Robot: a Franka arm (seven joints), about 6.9 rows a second.
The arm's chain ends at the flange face. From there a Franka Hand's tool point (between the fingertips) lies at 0.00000 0.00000 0.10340 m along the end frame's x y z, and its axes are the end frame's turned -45 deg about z.
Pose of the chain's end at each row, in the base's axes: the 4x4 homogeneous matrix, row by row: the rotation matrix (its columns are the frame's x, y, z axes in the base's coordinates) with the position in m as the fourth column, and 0 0 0 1 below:
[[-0.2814 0.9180 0.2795 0.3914], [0.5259 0.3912 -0.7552 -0.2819], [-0.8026 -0.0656 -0.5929 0.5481], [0 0 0 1]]
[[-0.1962 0.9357 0.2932 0.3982], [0.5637 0.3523 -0.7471 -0.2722], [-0.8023 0.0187 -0.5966 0.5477], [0 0 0 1]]
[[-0.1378 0.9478 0.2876 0.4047], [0.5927 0.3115 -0.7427 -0.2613], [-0.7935 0.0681 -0.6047 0.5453], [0 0 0 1]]
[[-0.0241 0.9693 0.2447 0.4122], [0.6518 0.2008 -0.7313 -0.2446], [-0.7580 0.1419 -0.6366 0.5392], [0 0 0 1]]
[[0.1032 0.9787 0.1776 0.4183], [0.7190 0.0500 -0.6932 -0.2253], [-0.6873 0.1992 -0.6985 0.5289], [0 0 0 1]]
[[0.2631 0.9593 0.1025 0.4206], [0.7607 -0.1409 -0.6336 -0.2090], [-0.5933 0.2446 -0.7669 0.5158], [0 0 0 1]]
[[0.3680 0.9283 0.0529 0.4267], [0.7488 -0.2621 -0.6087 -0.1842], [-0.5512 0.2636 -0.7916 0.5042], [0 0 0 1]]
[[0.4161 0.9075 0.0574 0.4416], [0.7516 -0.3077 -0.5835 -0.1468], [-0.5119 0.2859 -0.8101 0.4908], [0 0 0 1]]
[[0.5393 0.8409 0.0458 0.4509], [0.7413 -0.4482 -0.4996 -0.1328], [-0.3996 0.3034 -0.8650 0.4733], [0 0 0 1]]
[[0.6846 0.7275 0.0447 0.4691], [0.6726 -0.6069 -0.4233 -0.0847], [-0.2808 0.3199 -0.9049 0.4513], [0 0 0 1]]
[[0.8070 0.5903 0.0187 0.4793], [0.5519 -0.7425 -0.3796 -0.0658], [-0.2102 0.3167 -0.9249 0.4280], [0 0 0 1]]
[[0.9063 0.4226 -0.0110 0.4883], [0.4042 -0.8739 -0.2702 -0.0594], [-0.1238 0.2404 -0.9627 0.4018], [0 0 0 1]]
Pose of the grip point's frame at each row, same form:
[[-0.8481 0.4501 0.2795 0.4203], [0.0952 0.6485 -0.7552 -0.3600], [-0.5211 -0.6139 -0.5929 0.4868], [0 0 0 1]]
[[-0.8004 0.5229 0.2932 0.4285], [0.1495 0.6477 -0.7471 -0.3495], [-0.5805 -0.5541 -0.5966 0.4860], [0 0 0 1]]
[[-0.7676 0.5728 0.2876 0.4344], [0.1988 0.6394 -0.7427 -0.3381], [-0.6092 -0.5129 -0.6047 0.4828], [0 0 0 1]]
[[-0.7024 0.6684 0.2447 0.4375], [0.3189 0.6029 -0.7313 -0.3202], [-0.6363 -0.4356 -0.6366 0.4734], [0 0 0 1]]
[[-0.6191 0.7650 0.1776 0.4367], [0.4731 0.5438 -0.6932 -0.2970], [-0.6269 -0.3451 -0.6985 0.4567], [0 0 0 1]]
[[-0.4923 0.8644 0.1025 0.4312], [0.6375 0.4383 -0.6336 -0.2745], [-0.5925 -0.2466 -0.7669 0.4365], [0 0 0 1]]
[[-0.3962 0.9166 0.0529 0.4322], [0.7148 0.3441 -0.6087 -0.2471], [-0.5762 -0.2034 -0.7916 0.4223], [0 0 0 1]]
[[-0.3475 0.9359 0.0574 0.4475], [0.7490 0.3139 -0.5835 -0.2071], [-0.5641 -0.1598 -0.8101 0.4070], [0 0 0 1]]
[[-0.2133 0.9759 0.0458 0.4556], [0.8411 0.2073 -0.4996 -0.1845], [-0.4971 -0.0680 -0.8650 0.3839], [0 0 0 1]]
[[-0.0303 0.9985 0.0447 0.4737], [0.9047 0.0465 -0.4233 -0.1285], [-0.4248 0.0276 -0.9049 0.3577], [0 0 0 1]]
[[0.1532 0.9880 0.0187 0.4812], [0.9153 -0.1348 -0.3796 -0.1051], [-0.3726 0.0753 -0.9249 0.3324], [0 0 0 1]]
[[0.3420 0.9397 -0.0110 0.4872], [0.9038 -0.3321 -0.2702 -0.0873], [-0.2575 0.0824 -0.9627 0.3023], [0 0 0 1]]

